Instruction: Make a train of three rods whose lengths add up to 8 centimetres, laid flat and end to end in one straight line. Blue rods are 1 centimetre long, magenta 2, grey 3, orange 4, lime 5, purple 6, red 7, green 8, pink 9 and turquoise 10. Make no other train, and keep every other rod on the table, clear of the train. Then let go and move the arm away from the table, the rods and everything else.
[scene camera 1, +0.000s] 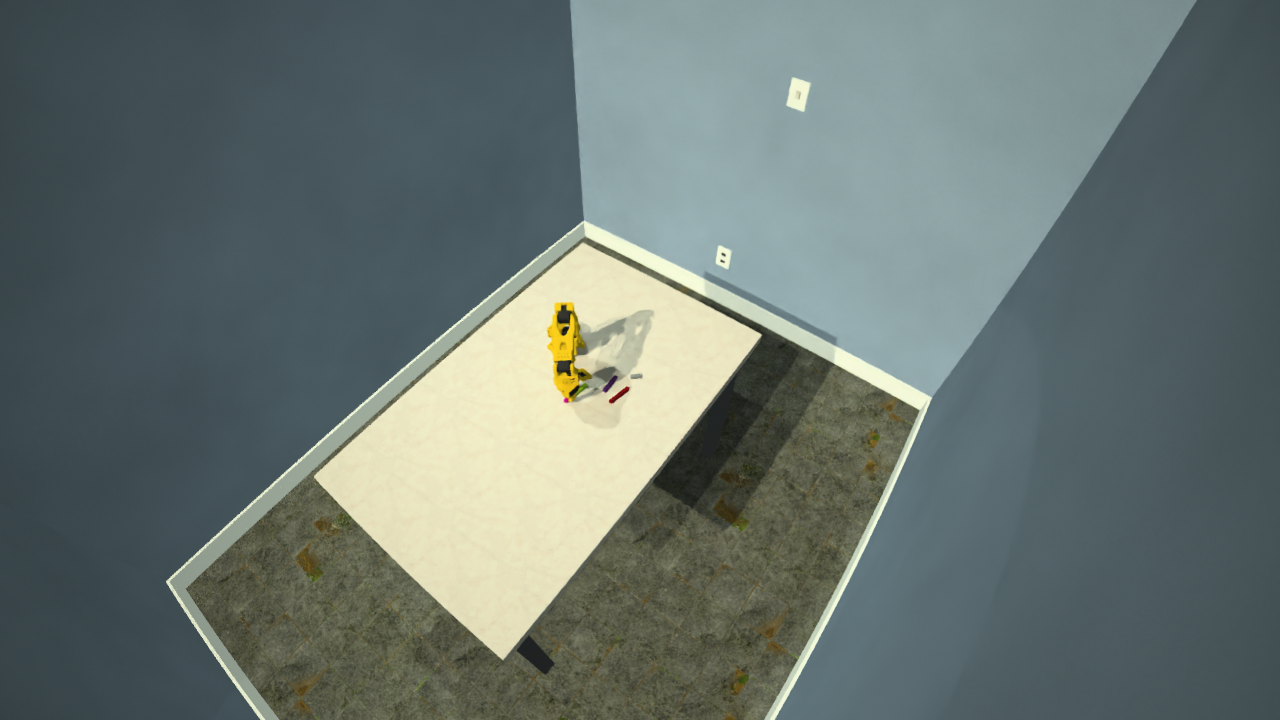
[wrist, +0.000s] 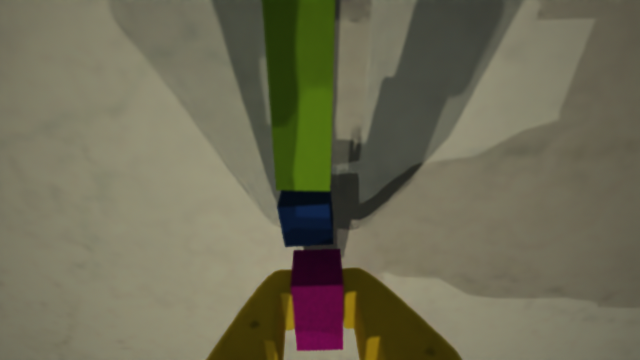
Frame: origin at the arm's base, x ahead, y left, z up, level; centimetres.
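Seen in the pictures: hand, its tool point: (scene camera 1: 567, 397) (wrist: 295, 291).
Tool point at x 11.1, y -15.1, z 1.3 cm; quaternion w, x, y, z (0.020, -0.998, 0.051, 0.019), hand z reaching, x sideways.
Observation:
A point is followed by its place in that frame.
My gripper (scene camera 1: 571, 395) (wrist: 318, 296) {x 11.1, y -15.1, z 1.3 cm} is shut on the magenta rod (scene camera 1: 565, 401) {x 11.6, y -16.4, z 1.5 cm} (wrist: 319, 317) {x 11.6, y -15.3, z 1.8 cm}, with one jaw against each side. Past the tips in the wrist view, the small blue rod (wrist: 307, 220) {x 11.6, y -13.5, z 1.0 cm} sits against the near end of the lime rod (scene camera 1: 581, 389) {x 12.3, y -10.2, z 0.8 cm} (wrist: 310, 110) {x 11.9, y -11.3, z 1.0 cm}, in line with it. The magenta rod points roughly along that line, a little to its right in the wrist view, and a narrow strip shows between it and the blue rod. Whether the magenta rod touches the table is unclear. I cannot make out the blue rod in the scene view.
A purple rod (scene camera 1: 610, 384) {x 17.9, y -3.8, z 0.9 cm} lies to the right of the lime rod in the scene view. A red rod (scene camera 1: 619, 394) {x 22.2, y -5.1, z 1.0 cm} and a small grey rod (scene camera 1: 636, 376) {x 22.3, y 3.0, z 0.8 cm} lie farther right, towards the edge of the pale table (scene camera 1: 483, 465) {x 6.5, y -44.8, z 0.0 cm}. Arm shadows fall around the rods.

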